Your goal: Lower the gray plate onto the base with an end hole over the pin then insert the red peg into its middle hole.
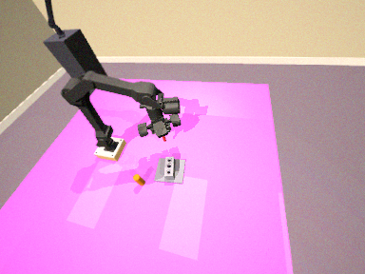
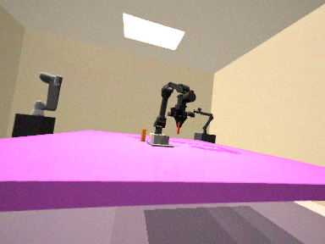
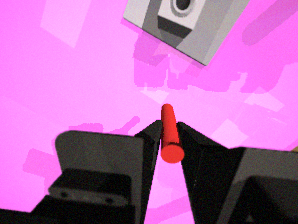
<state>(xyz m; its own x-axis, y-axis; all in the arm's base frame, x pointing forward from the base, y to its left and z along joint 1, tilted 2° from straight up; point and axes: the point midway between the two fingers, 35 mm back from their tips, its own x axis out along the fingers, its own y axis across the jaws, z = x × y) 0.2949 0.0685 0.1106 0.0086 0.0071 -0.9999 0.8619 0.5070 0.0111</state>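
My gripper tip is 130 mm to the left of the gray plate, 70 mm above it and 60 mm short of it. The rest, counted from my gripper tip: gray base 110 mm to the right, 100 mm below, 50 mm ahead; red peg right at my gripper tip; orange cylinder 210 mm to the right, 70 mm below, 70 mm behind.
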